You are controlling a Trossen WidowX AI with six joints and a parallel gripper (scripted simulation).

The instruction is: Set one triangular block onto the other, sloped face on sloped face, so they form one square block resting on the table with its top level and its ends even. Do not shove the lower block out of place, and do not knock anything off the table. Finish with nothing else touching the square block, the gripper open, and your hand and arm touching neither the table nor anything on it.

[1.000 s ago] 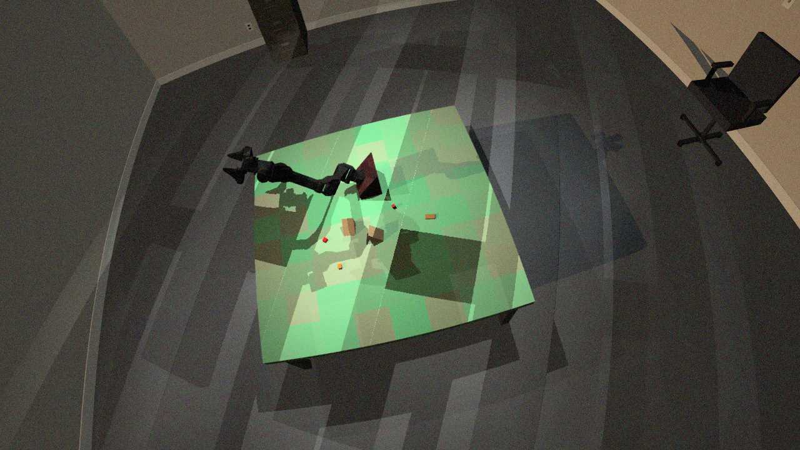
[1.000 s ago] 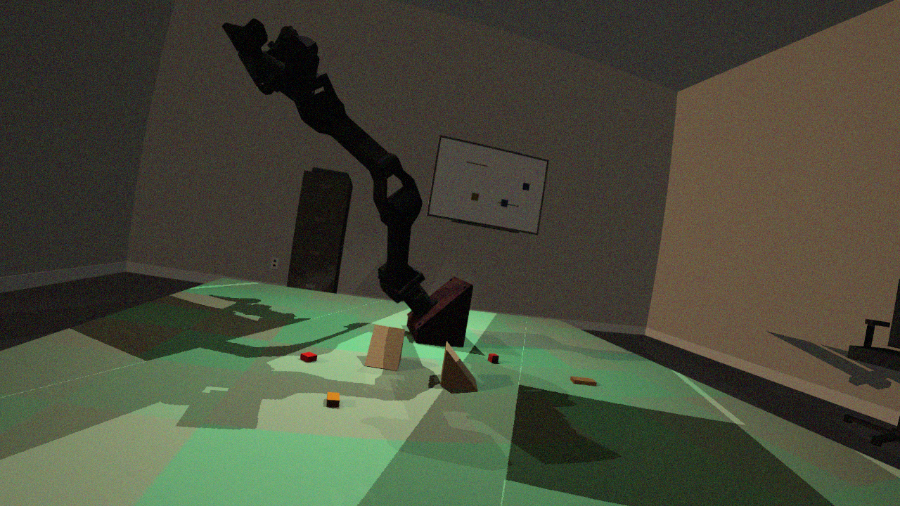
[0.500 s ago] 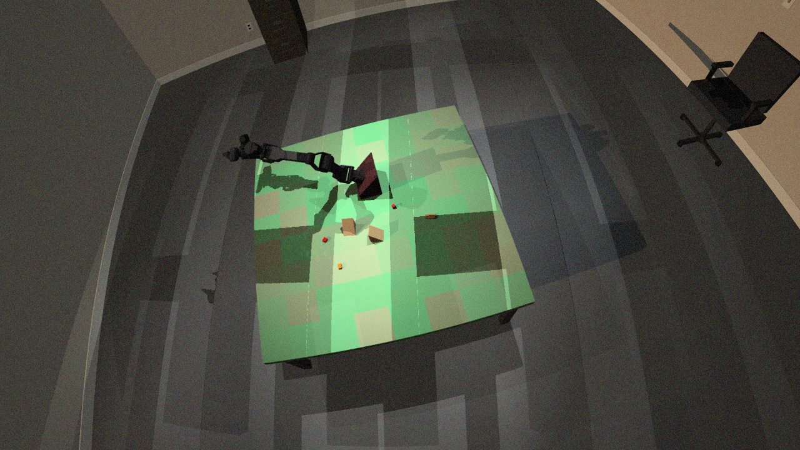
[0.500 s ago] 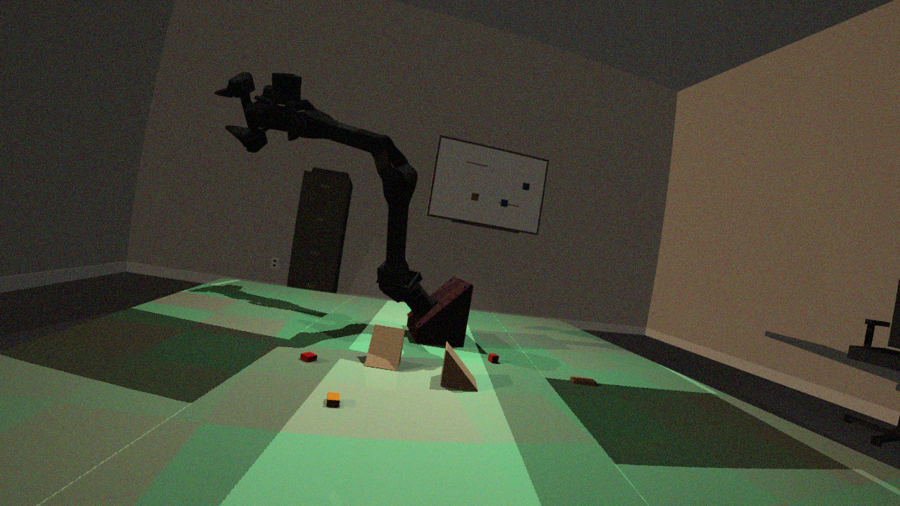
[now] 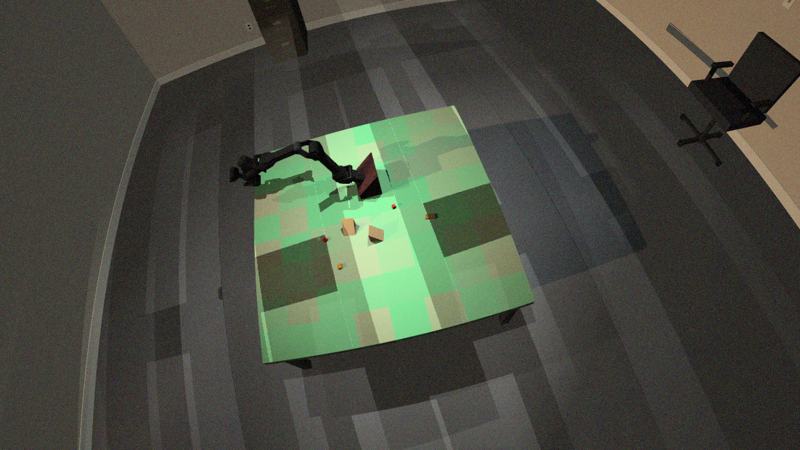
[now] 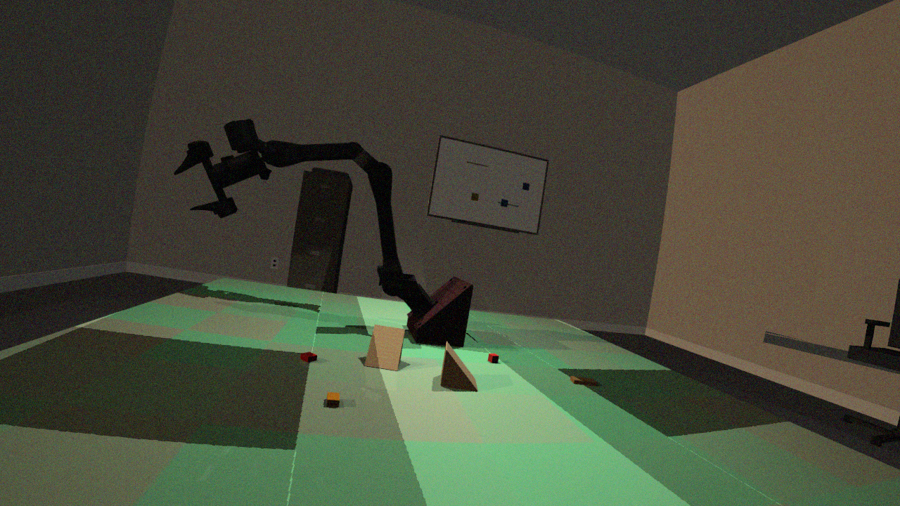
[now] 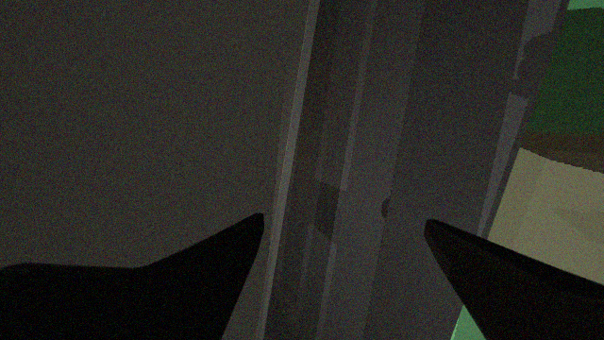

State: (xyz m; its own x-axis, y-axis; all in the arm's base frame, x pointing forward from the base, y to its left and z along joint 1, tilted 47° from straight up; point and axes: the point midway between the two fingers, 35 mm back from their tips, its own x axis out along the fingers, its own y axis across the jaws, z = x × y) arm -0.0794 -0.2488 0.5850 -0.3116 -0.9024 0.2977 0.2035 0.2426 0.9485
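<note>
Now: the orange cube 520 mm ahead of my gripper tip, 380 mm to the left of it and 260 mm below it. Round my gripper tip: small red cube (320 mm ahead, 730 mm to the left, 260 mm below); flat brown tile (440 mm ahead, 870 mm to the left, 260 mm below).
</note>
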